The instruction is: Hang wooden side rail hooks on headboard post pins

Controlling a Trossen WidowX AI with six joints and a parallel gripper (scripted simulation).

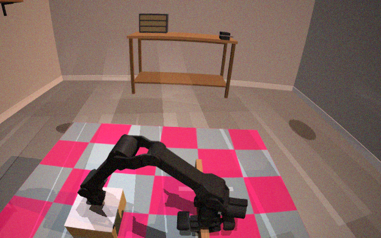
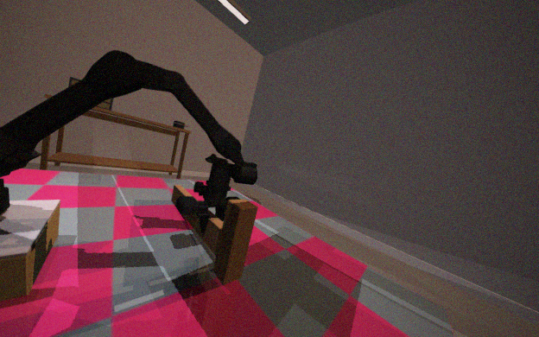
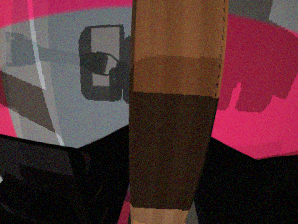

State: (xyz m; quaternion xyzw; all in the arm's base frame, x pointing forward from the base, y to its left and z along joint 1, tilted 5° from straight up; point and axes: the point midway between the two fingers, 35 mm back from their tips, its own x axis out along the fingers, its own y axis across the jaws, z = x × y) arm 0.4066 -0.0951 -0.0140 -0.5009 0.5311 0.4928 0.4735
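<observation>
Now: gripper tip 12 cm to the left of the wooden headboard post and 4 cm below it.
</observation>
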